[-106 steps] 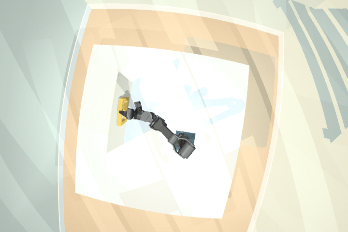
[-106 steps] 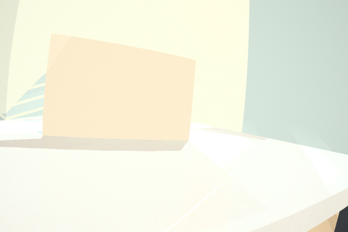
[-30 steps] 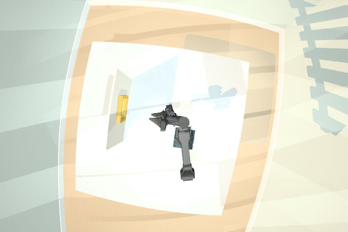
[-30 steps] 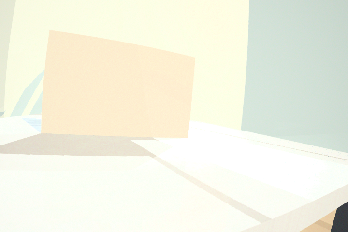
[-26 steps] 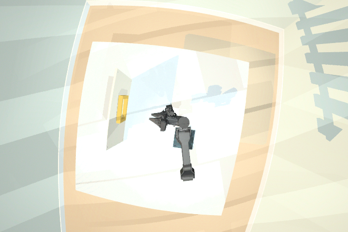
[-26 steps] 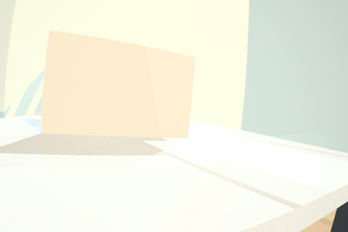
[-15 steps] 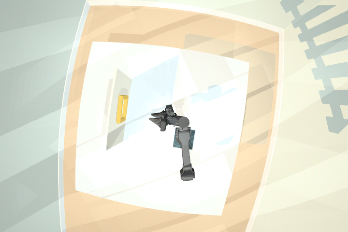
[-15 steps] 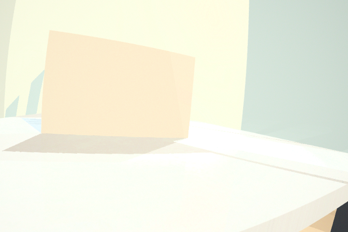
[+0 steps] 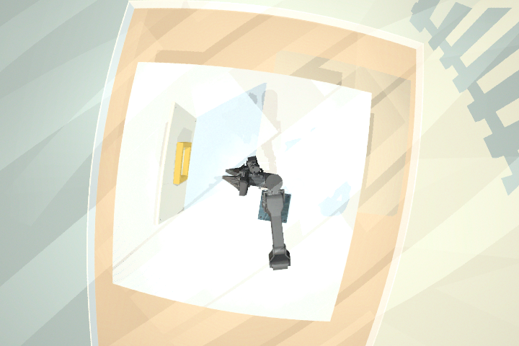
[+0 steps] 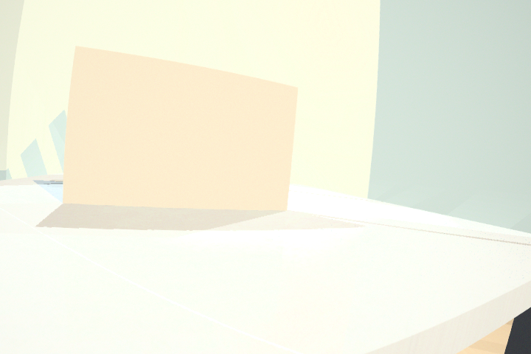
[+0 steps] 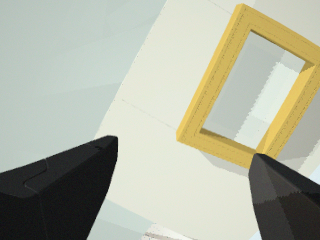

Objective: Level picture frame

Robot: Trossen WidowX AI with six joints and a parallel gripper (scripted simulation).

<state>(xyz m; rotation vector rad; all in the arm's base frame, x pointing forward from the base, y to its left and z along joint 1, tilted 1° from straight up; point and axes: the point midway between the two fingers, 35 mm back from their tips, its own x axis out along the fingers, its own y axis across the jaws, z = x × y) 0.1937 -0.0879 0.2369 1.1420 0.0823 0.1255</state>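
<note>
My gripper tip is 21 cm short of the picture frame, 9 cm above it and 1 cm to the right of it. Also, from my gripper tip: grey wall panel: 22 cm ahead, 10 cm below, 3 cm to the left.
</note>
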